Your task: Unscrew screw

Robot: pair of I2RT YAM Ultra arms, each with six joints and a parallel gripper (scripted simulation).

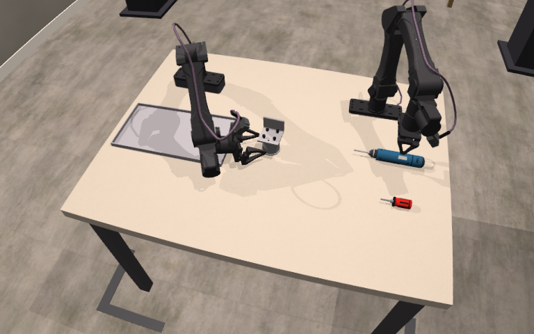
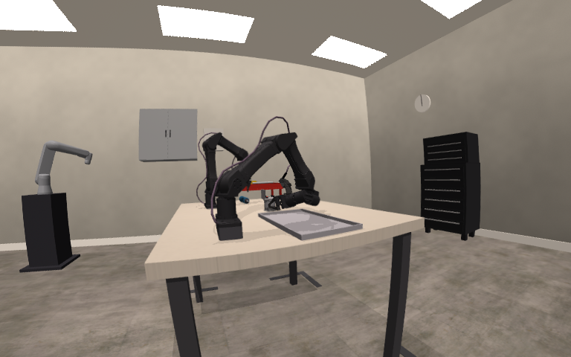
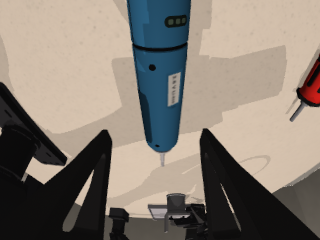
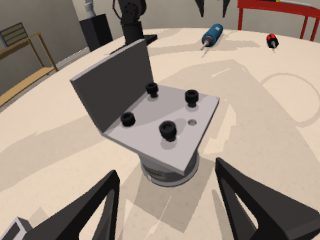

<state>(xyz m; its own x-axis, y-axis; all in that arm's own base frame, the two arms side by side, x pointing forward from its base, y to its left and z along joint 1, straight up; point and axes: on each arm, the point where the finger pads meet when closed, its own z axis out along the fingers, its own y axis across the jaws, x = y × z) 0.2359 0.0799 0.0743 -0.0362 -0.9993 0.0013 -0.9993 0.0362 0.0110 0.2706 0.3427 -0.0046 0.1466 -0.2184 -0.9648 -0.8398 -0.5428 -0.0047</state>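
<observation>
Right now the grey L-shaped bracket is 20 mm behind my right hand, 30 mm to the left of it and 40 mm above it. Round my right hand: shallow grey tray: 10 mm behind, 320 mm to the right, 30 mm below; small red-handled screwdriver: 120 mm ahead, 460 mm to the left, 20 mm below.
</observation>
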